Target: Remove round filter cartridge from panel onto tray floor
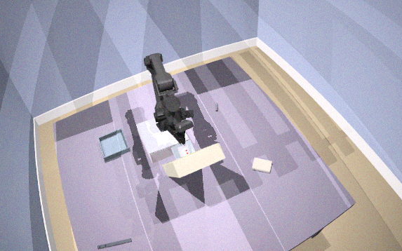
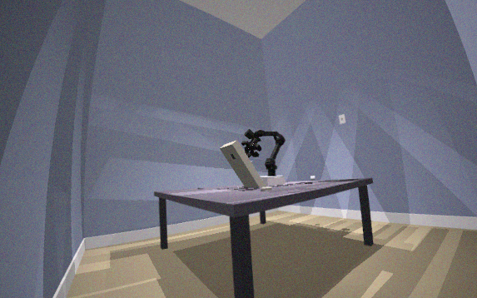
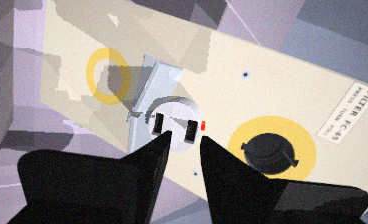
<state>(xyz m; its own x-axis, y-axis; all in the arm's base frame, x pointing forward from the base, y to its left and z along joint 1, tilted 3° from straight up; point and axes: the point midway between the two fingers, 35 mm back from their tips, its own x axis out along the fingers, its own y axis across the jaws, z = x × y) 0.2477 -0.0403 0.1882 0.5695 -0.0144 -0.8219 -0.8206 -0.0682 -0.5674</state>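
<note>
Right now my gripper tip is 1 cm short of the white round filter cartridge and 3 cm above it. The rest, counted from my gripper tip: thin grey peg (28 cm behind, 36 cm to the left, 23 cm below); then small cream block (17 cm ahead, 32 cm to the left, 23 cm below); then shallow blue-grey tray (37 cm behind, 24 cm to the right, 23 cm below).
</note>
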